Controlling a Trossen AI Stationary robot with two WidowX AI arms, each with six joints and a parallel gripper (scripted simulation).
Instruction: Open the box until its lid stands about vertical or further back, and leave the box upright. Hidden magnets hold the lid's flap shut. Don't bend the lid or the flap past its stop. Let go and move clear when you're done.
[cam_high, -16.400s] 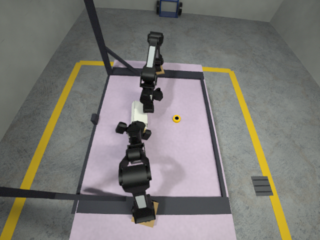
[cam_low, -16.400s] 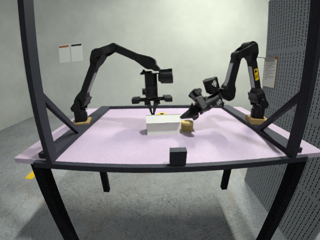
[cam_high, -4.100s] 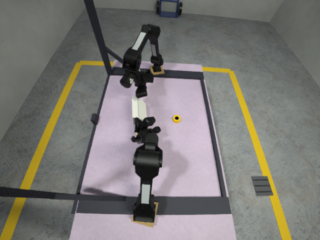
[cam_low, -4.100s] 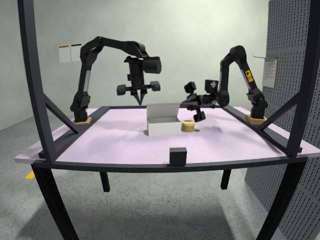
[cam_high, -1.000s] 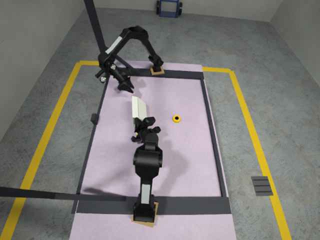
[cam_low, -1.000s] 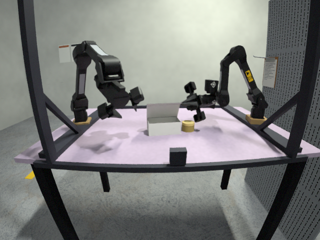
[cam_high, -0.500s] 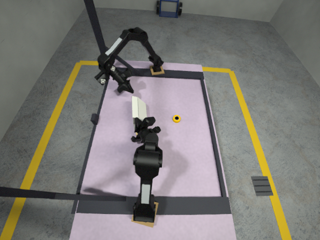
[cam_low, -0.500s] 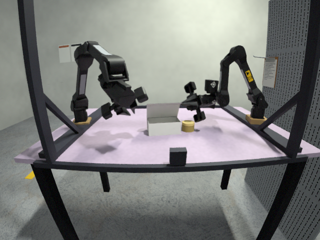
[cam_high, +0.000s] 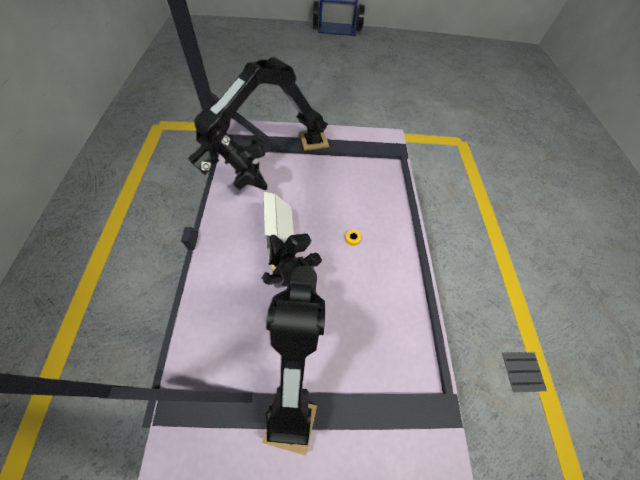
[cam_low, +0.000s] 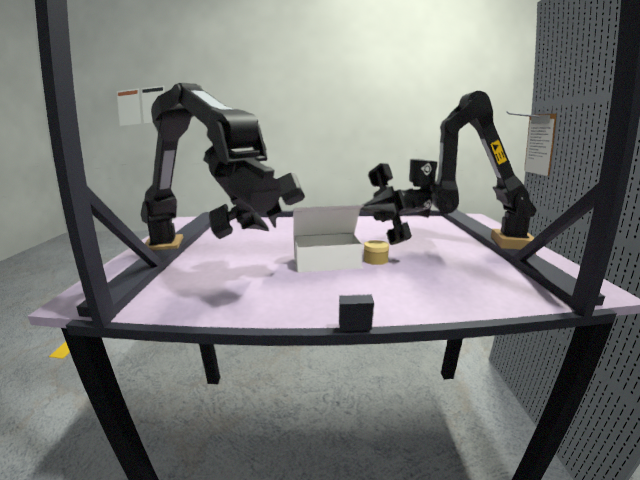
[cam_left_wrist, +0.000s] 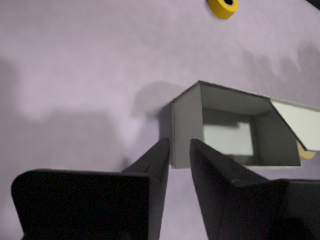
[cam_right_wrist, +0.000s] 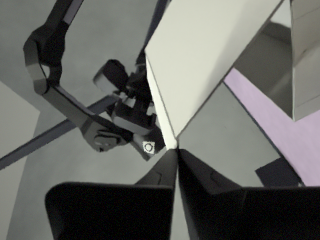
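The white box is 12 cm to the right of my left hand, 7 cm ahead of it and 4 cm below it.
The white box is 100 mm to the left of my right hand, 50 mm below it and 10 mm behind it.
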